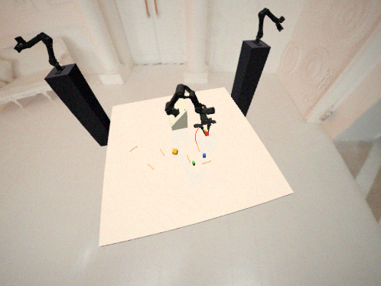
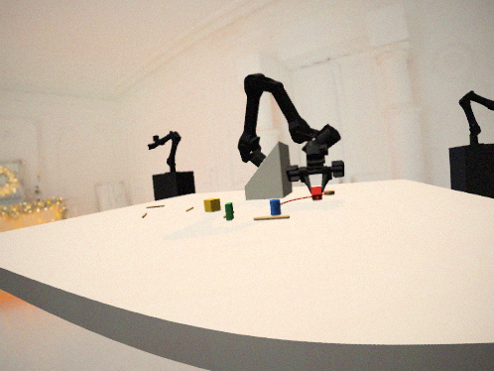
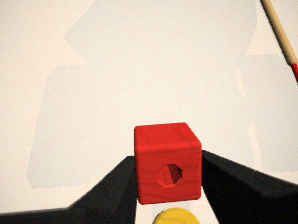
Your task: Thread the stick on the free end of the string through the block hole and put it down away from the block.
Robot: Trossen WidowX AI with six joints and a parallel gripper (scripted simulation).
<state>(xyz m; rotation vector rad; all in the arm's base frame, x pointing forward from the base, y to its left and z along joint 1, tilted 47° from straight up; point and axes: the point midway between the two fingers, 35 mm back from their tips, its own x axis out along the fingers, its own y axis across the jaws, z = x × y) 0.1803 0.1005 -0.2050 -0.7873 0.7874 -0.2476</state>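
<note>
The red block lies right at my gripper tip. Round my gripper tip: blue cylinder: 20 cm ahead, 7 cm to the right, 1 cm below; then yellow round button: 3 cm behind, 1 cm below; then round wooden button: 16 cm behind, 3 cm to the left, 2 cm below.
</note>
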